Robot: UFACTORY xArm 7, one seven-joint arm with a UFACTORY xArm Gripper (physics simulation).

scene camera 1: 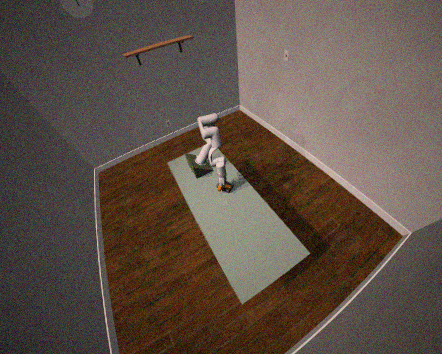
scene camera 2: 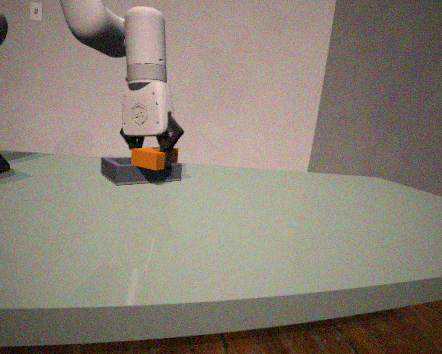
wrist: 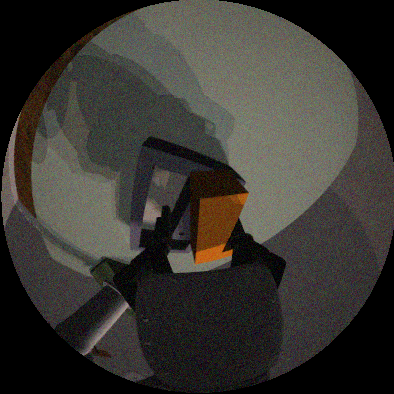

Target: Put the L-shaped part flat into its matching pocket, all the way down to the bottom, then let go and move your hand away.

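Seen in the pictures: gripper, fingertip midpoint: (scene camera 1: pixel 224 188); arm's base at its link origin: (scene camera 1: pixel 200 162) (wrist: pixel 117 294).
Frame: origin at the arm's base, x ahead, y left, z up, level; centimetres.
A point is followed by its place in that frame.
Note:
The orange L-shaped part (scene camera 1: pixel 220 188) {y -0.5, x 39.9, z -1.6 cm} (scene camera 2: pixel 147 159) {y -1.7, x 37.8, z -2.9 cm} (wrist: pixel 217 220) {y 6.5, x 41.9, z -1.6 cm} is up at the rim of the dark grey-blue pocket tray (scene camera 2: pixel 113 172) {y 0.5, x 31.9, z -6.1 cm} (wrist: pixel 141 200) {y 10.2, x 38.0, z -4.6 cm}, above its wall and not down inside. In the wrist view it covers the tray's right side, and the left part of the opening shows uncovered. My gripper (scene camera 1: pixel 224 187) {y 4.0, x 39.1, z -5.9 cm} (scene camera 2: pixel 151 156) {y 4.0, x 39.1, z -5.9 cm} (wrist: pixel 196 211) {y 4.0, x 39.1, z -5.9 cm} points down and is shut on the L-shaped part, one black finger on each side of it. The left finger in the wrist view stands over the tray's opening. The part's underside and its contact with the tray are hidden.
The tray stands on the pale green table top (scene camera 1: pixel 235 240) {y -16.3, x 84.4, z -8.1 cm} (scene camera 2: pixel 250 225) {y -19.2, x 51.2, z -8.2 cm} (wrist: pixel 290 100) {y 6.3, x 57.3, z -8.2 cm}. The arm's dark base plate (scene camera 1: pixel 199 173) {y -7.3, x 10.7, z -2.7 cm} lies behind the tray, towards the back wall. Shadows of the arm fall across the table beside the tray.

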